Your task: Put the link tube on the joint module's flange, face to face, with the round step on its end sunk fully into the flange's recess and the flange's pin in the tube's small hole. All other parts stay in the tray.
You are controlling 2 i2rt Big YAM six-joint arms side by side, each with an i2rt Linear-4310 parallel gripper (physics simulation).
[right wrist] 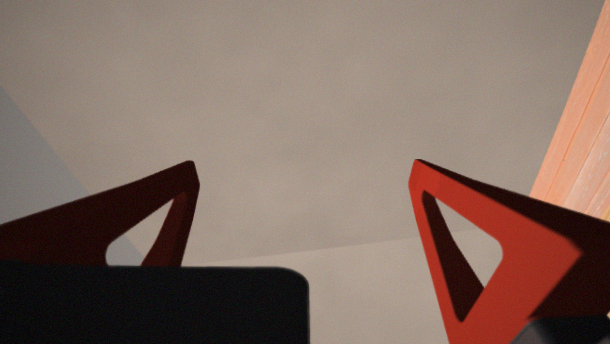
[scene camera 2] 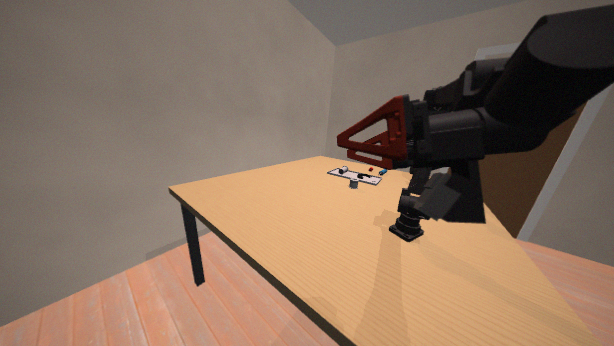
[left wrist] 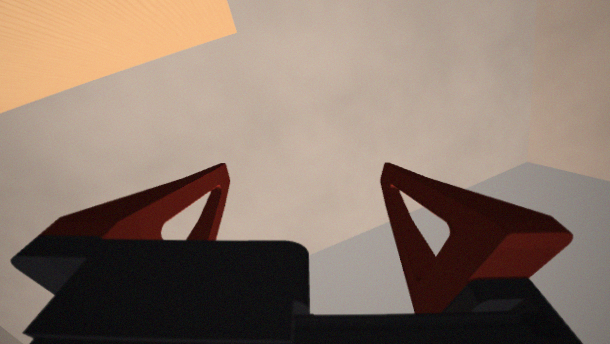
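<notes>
Small in scene camera 2, a pale tray lies on the far part of the table. A white and dark cylinder lies at its left and a black part at its right. A short grey cylinder stands at the tray's near edge. Which of these is the link tube or the joint module is too small to tell. My left gripper is open and empty, facing the wall. My right gripper is open and empty, also facing the wall. Neither wrist view shows the parts.
A small red piece and a blue piece lie beyond the tray. One arm with red fingers hangs high over the table in scene camera 2. Another arm's black base stands on the table at the right.
</notes>
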